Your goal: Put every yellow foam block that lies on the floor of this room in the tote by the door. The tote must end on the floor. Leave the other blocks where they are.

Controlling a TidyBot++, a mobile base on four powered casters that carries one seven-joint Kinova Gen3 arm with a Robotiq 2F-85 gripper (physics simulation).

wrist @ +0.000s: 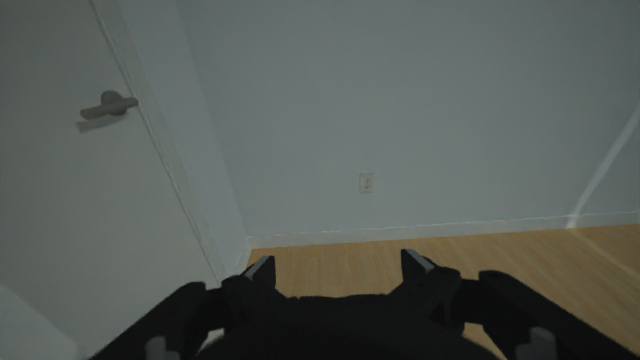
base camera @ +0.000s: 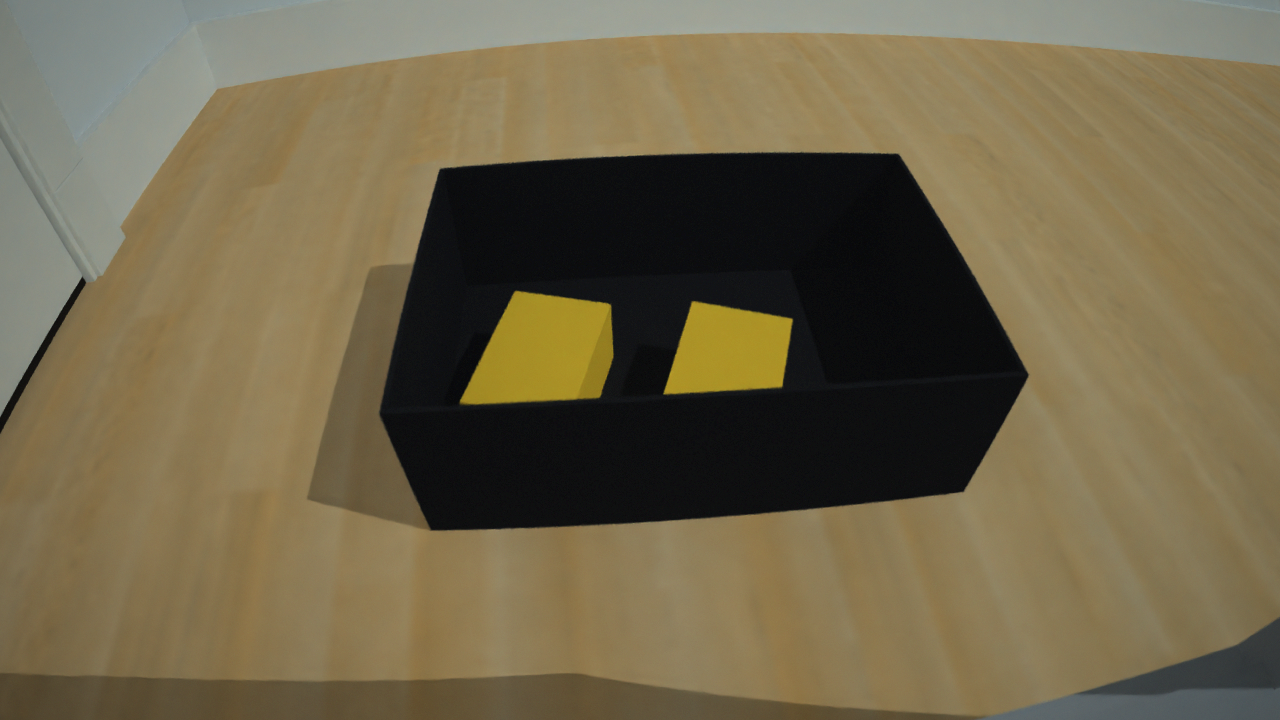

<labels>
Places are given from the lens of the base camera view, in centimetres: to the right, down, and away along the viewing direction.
black tote (base camera: 899, 375): 17, 1, 45
yellow foam block (base camera: 721, 349): 4, -1, 40
The marked spots on the black tote and the yellow foam block are 13 cm apart.
</labels>
